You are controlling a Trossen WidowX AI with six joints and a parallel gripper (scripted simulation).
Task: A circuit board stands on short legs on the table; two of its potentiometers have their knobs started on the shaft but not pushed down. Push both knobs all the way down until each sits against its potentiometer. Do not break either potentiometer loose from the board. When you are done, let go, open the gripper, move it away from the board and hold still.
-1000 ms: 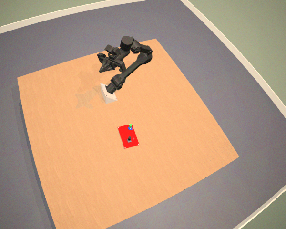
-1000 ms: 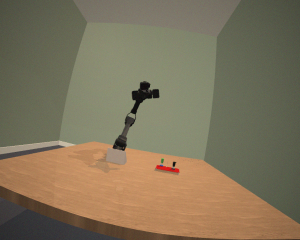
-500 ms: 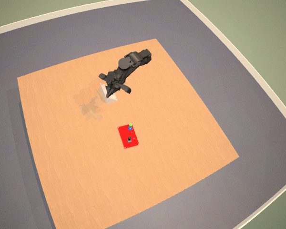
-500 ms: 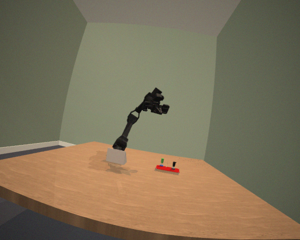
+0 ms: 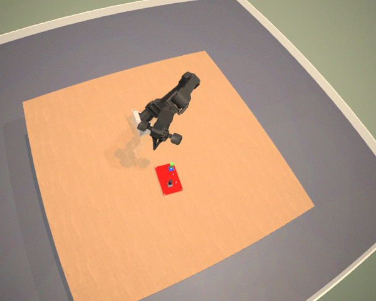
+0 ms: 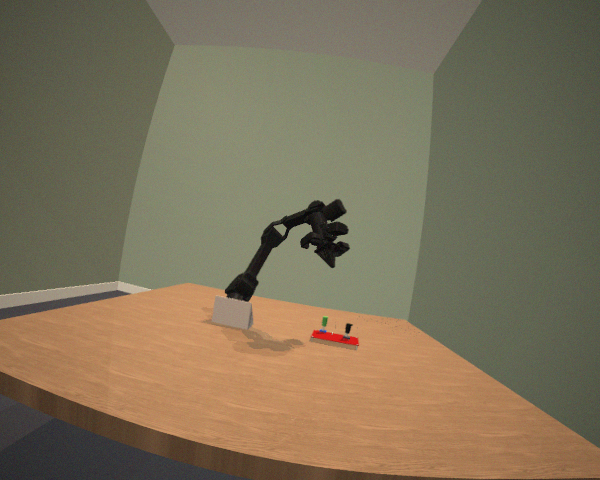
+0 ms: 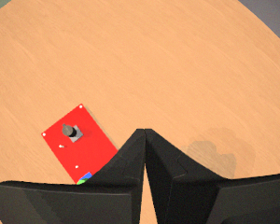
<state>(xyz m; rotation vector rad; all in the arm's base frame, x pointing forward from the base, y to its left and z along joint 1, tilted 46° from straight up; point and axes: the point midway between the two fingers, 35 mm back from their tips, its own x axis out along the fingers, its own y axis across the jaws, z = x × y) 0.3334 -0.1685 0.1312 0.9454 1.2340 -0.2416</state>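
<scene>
My gripper tip is now 200 mm above the green knob and 90 mm to the right of it. From my gripper tip the other things lie so: black knob (200 mm below, 80 mm ahead, 60 mm to the left).
</scene>
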